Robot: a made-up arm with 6 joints.
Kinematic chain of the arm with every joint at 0, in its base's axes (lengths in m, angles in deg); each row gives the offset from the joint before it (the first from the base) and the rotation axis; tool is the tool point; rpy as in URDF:
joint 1: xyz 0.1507 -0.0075 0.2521 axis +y
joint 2: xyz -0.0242 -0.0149 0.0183 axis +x
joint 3: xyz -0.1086 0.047 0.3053 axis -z
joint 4: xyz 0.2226 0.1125 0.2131 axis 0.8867 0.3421 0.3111
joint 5: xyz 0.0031 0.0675 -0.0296 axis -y
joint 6: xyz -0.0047 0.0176 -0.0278 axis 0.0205 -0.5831 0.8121
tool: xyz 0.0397 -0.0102 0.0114 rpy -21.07 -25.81 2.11
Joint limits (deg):
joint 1: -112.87..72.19
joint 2: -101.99..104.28
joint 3: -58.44..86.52
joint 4: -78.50..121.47
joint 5: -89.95..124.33
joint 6: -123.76..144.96
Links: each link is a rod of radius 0.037 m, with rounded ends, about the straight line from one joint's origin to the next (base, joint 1, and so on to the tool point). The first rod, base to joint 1, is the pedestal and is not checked.
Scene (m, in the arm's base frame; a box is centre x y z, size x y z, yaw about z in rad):
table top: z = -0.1
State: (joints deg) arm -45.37 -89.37 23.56 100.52 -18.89 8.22
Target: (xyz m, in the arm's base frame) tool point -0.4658 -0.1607 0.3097
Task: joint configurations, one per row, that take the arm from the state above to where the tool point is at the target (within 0.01 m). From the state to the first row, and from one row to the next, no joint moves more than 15 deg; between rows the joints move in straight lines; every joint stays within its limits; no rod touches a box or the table.
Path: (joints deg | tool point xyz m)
1: -52.35 -76.01 30.04 100.70 -18.27 7.88 | 0.1720 0.5815 0.4109
2: -59.32 -62.66 36.52 100.89 -17.65 7.54 | 0.0116 0.5365 0.4992
3: -66.30 -49.30 42.99 101.07 -17.02 7.20 | -0.1521 0.4484 0.5387
4: -73.27 -35.94 49.47 101.26 -16.40 6.86 | -0.2978 0.3240 0.5293
5: -80.25 -22.59 55.95 101.44 -15.78 6.52 | -0.4067 0.1732 0.4782
6: -87.22 -9.23 62.43 101.62 -15.16 6.18 | -0.4650 0.0074 0.3993
7: -94.20 4.13 68.91 101.81 -14.54 5.84 | -0.4658 -0.1608 0.3096

